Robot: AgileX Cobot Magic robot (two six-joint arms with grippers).
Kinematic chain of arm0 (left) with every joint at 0, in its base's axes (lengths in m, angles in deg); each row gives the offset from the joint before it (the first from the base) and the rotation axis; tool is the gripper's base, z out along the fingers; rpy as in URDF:
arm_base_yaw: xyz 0 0 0.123 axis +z
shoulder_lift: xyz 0 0 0 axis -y
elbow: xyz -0.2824 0 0.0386 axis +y
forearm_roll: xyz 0.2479 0 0.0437 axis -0.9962 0 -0.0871
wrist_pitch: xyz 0 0 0 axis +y
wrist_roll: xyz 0.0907 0 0.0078 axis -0.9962 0 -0.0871
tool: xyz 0 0 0 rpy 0 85 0
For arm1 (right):
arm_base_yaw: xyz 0 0 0.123 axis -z
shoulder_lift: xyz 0 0 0 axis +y
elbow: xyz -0.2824 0 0.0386 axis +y
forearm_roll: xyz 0.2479 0 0.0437 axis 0.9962 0 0.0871
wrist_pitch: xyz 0 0 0 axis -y
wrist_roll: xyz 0.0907 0 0.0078 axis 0.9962 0 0.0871
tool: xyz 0 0 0 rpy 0 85 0
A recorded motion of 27 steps. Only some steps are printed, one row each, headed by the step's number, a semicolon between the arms.
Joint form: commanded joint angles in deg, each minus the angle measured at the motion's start. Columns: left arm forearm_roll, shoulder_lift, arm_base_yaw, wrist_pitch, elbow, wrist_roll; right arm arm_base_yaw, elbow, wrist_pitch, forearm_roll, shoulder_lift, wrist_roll.
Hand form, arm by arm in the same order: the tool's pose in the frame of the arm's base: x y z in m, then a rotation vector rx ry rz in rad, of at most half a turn. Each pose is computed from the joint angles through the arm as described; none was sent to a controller.
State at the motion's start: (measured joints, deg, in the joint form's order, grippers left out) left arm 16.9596 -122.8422 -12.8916 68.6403 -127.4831 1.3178; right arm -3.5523 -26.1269 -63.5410 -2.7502 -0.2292 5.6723
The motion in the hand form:
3: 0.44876 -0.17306 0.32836 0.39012 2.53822 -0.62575; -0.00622 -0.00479 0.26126 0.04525 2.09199 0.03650
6: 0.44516 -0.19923 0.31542 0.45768 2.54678 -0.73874; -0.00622 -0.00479 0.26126 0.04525 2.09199 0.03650
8: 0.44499 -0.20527 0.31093 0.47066 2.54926 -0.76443; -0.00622 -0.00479 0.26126 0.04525 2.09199 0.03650
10: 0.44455 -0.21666 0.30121 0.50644 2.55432 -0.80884; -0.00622 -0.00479 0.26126 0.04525 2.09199 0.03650
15: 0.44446 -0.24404 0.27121 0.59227 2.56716 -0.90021; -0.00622 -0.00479 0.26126 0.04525 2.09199 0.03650
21: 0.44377 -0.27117 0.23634 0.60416 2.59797 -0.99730; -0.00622 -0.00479 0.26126 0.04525 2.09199 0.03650
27: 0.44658 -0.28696 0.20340 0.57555 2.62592 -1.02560; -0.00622 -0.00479 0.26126 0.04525 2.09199 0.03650
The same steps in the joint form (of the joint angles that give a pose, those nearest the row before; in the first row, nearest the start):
3: 6.02 -0.74 -4.30 -1.72 -0.34 -4.53; -0.12 0.11 0.57 -0.35 -1.78 0.29
6: 10.71 -2.64 -6.65 -1.83 -0.34 -6.19; -0.12 0.11 0.57 -0.35 -1.78 0.29
8: 11.80 -3.27 -7.16 -2.00 -0.35 -6.59; -0.12 0.11 0.57 -0.35 -1.78 0.29
10: 13.81 -4.58 -8.14 -2.18 -0.34 -7.85; -0.12 0.11 0.57 -0.35 -1.78 0.29
15: 18.11 -8.48 -10.48 -3.04 -0.34 -11.29; -0.12 0.11 0.57 -0.35 -1.78 0.29
21: 22.23 -12.89 -12.83 -4.81 -0.34 -12.20; -0.12 0.11 0.57 -0.35 -1.78 0.29
27: 23.78 -16.79 -14.21 -7.62 -0.34 -12.21; -0.12 0.11 0.57 -0.35 -1.78 0.29

